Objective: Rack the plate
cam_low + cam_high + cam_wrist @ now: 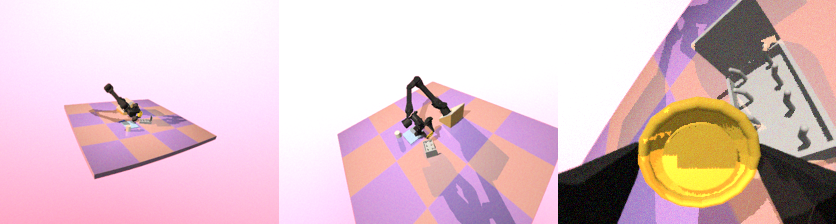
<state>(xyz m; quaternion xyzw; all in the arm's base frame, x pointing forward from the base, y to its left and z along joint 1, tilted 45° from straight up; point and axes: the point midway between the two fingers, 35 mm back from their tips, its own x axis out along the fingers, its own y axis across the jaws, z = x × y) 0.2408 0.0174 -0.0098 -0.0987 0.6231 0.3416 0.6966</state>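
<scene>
The dish rack is 60 mm ahead of my gripper tip, 50 mm below it and 30 mm to the left of it. Also, from my gripper tip: small blue utensil: 190 mm to the right, 70 mm below, 50 mm behind; yellow plate: 10 mm to the right; light blue mat: 160 mm to the right, 70 mm below, 60 mm ahead.
</scene>
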